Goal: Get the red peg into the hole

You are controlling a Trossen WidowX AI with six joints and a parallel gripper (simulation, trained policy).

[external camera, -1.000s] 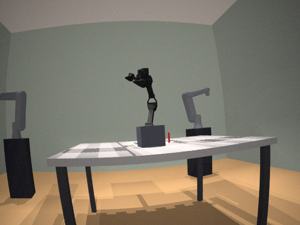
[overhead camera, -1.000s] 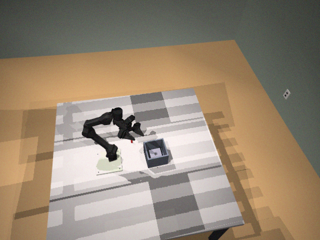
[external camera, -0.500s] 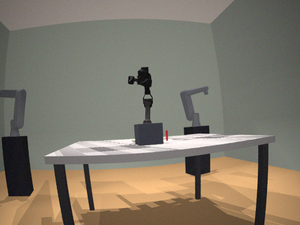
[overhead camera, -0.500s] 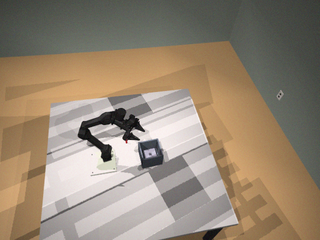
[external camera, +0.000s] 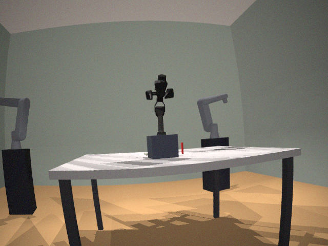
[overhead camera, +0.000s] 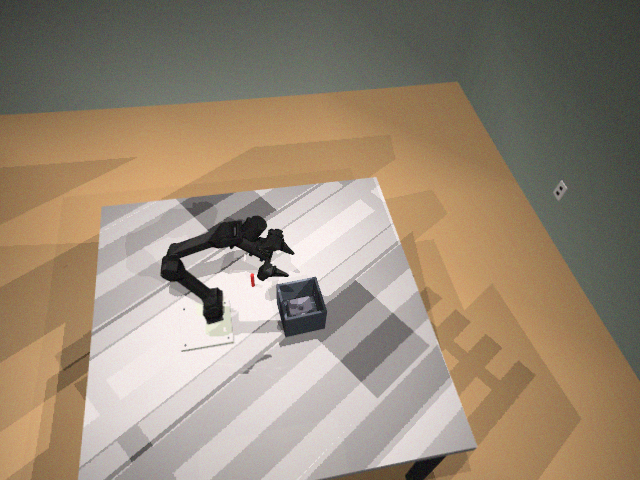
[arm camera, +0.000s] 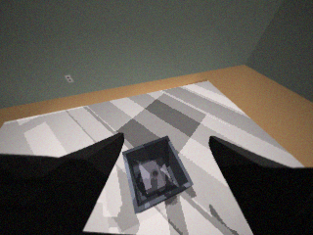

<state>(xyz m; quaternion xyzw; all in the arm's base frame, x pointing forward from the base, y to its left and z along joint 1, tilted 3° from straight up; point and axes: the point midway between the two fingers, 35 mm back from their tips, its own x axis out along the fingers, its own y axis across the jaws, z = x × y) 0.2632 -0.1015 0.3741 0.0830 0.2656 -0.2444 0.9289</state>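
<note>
My gripper tip is 10 cm past the red peg, 19 cm to the right of it and 33 cm above it. From my gripper tip the other things lie so: plate 4 cm ahead, 33 cm below.
</note>
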